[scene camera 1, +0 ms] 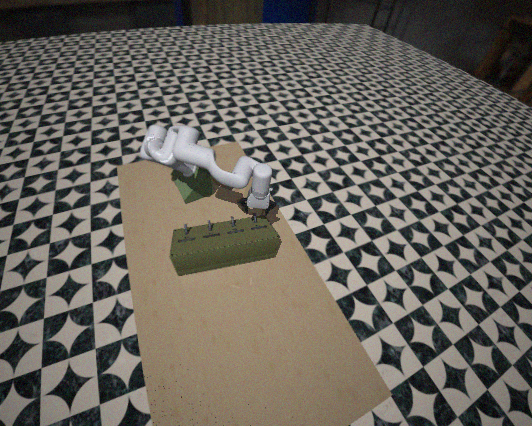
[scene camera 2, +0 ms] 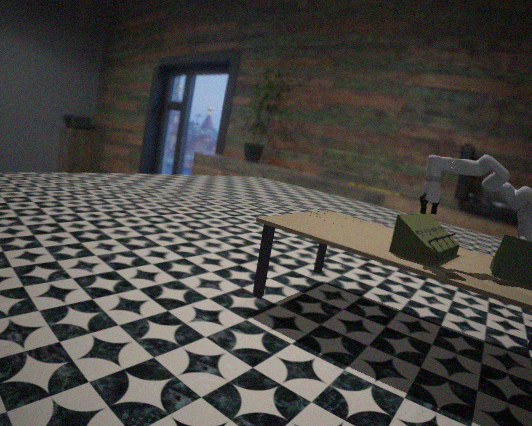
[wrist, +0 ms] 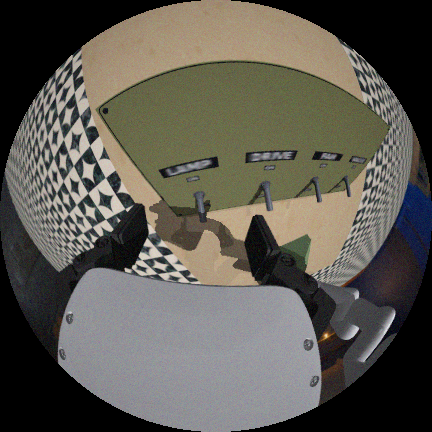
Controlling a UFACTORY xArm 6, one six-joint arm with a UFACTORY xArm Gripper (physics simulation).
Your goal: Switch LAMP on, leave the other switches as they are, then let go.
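Places are measured from the arm's base along level axes (x left, y down, z back), in metres.
Pixels of known places: gripper, fingertip midpoint: [scene camera 1: 256, 212] [scene camera 2: 428, 213] [wrist: 196, 223]; arm's base, link origin: [scene camera 1: 190, 167] [scene camera 2: 524, 253].
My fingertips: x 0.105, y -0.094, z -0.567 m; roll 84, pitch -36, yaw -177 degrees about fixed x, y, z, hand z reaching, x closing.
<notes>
For each thing: its middle in the pictures, then the offset to it from my fingertips. Level surfaces: height alone.
- olive switch box, body centre: [wrist: 285, 141] [scene camera 1: 224, 242] [scene camera 2: 426, 240] dz +0.028, dx -0.166, dy +0.166 m
- LAMP label, body centre: [wrist: 187, 167] dz -0.022, dx +0.007, dy +0.102 m
- LAMP lever, body centre: [wrist: 200, 208] [scene camera 1: 255, 217] dz +0.055, dx +0.034, dy +0.118 m
- DRIVE lever, body centre: [wrist: 267, 197] dz +0.095, dx -0.079, dy +0.118 m
- FAN lever, body centre: [wrist: 317, 190] dz +0.135, dx -0.192, dy +0.118 m
- fourth lever, body centre: [wrist: 347, 187] dz +0.175, dx -0.305, dy +0.118 m
- wooden table, surface height: dy +0.234 m
The olive switch box [scene camera 1: 225, 255] [scene camera 2: 410, 237] [wrist: 240, 110] stands on the table. In the wrist view, the LAMP label [wrist: 189, 167] is at the left, with the LAMP lever [wrist: 200, 204] [scene camera 1: 255, 219] below it, its tip pointing away from the label. The DRIVE lever [wrist: 267, 195], the FAN lever [wrist: 317, 190] and a fourth lever [wrist: 347, 186] stand to the right, also pointing away from their labels; the fourth label is blurred. My gripper [scene camera 1: 258, 212] [scene camera 2: 429, 211] [wrist: 196, 223] is open and empty above the box's LAMP end. The LAMP lever shows between the fingertips in the wrist view; contact is not visible.
The green base block [scene camera 1: 192, 189] [scene camera 2: 515, 260] [wrist: 299, 250] stands under the arm, behind the switch box. The wooden table [scene camera 1: 225, 330] [scene camera 2: 325, 227] has its side edge close to the LAMP end. The other levers stand in a row beside LAMP.
</notes>
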